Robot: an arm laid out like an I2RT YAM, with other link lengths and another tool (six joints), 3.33 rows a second.
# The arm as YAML. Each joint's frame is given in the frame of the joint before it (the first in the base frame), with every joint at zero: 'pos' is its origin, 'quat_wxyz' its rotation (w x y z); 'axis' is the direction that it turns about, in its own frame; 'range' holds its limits. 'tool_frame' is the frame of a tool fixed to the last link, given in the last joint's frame.
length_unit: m
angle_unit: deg
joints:
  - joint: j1
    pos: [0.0, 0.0, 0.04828]
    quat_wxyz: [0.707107, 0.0, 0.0, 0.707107]
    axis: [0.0, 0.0, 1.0]
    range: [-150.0, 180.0]
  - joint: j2
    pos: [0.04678, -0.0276, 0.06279]
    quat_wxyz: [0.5, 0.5, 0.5, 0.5]
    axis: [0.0, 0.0, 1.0]
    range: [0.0, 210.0]
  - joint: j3
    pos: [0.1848, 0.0, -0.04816]
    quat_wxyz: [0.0, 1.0, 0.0, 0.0]
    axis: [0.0, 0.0, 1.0]
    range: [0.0, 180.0]
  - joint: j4
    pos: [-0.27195, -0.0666, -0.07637]
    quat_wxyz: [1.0, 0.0, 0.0, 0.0]
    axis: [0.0, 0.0, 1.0]
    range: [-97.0, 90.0]
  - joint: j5
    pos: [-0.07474, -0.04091, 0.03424]
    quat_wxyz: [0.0, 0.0, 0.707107, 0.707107]
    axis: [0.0, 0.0, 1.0]
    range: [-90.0, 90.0]
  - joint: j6
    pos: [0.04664, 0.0, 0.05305]
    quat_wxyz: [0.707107, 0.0, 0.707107, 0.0]
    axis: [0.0, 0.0, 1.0]
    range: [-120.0, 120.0]
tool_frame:
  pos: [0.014, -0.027, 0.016]
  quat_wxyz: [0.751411, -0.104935, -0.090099, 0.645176]
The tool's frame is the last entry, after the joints.
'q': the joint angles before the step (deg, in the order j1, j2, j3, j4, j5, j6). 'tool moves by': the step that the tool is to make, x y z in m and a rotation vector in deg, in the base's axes. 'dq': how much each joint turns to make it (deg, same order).
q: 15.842, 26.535, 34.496, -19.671, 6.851, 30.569
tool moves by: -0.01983, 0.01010, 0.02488, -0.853, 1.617, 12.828
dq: 0.041, 0.492, 6.768, -8.035, -12.400, -3.151
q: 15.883, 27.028, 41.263, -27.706, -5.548, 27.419
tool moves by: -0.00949, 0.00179, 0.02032, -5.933, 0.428, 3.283
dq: -0.036, 3.313, 7.827, -7.256, -1.778, -6.293
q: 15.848, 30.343, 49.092, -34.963, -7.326, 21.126
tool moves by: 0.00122, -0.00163, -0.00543, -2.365, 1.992, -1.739
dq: -0.020, 0.658, 0.560, -2.588, 2.161, -1.139
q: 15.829, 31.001, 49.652, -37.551, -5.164, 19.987
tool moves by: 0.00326, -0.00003, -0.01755, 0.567, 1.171, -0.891
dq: 0.035, -1.901, -4.416, 1.639, 0.587, 1.127
